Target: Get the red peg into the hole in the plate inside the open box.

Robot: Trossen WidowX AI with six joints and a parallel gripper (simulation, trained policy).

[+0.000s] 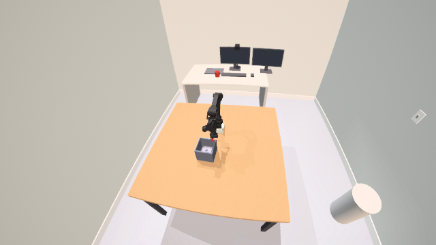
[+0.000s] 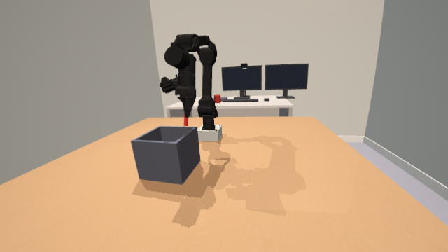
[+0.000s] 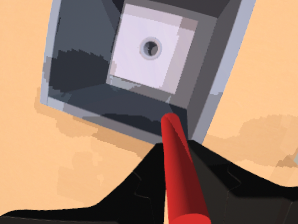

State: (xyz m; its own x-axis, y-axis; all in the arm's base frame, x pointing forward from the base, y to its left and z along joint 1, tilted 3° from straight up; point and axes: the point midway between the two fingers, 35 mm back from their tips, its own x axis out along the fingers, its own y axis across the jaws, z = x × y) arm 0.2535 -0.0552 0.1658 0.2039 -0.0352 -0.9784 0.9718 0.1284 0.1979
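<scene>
The pale plate lies 4 cm ahead of my gripper tip, 7 cm to the right of it and 13 cm below it. Also, from my gripper tip: red peg (1 cm above).
</scene>
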